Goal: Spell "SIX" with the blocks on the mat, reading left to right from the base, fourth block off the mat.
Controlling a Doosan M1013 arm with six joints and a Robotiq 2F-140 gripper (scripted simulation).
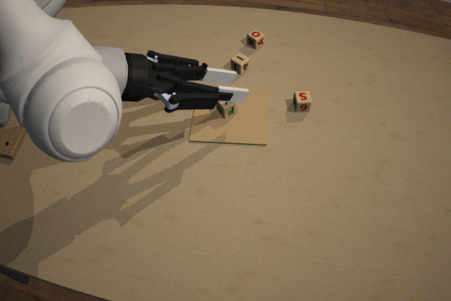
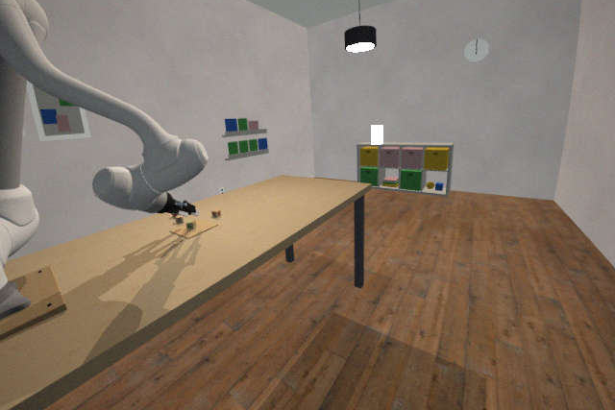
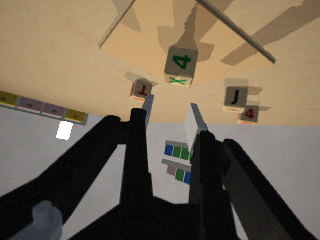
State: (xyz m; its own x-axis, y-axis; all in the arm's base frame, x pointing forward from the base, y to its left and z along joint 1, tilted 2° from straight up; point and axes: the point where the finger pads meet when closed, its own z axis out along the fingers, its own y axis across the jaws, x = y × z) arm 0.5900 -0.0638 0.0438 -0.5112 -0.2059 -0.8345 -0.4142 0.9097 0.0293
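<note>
The letter block lies 60 mm below my hand. Also, from my hand: tan mat 10 mm ahead, 80 mm below; I block 30 mm ahead, 120 mm to the left, 60 mm below; S block 150 mm ahead, 10 mm to the left, 60 mm below.
</note>
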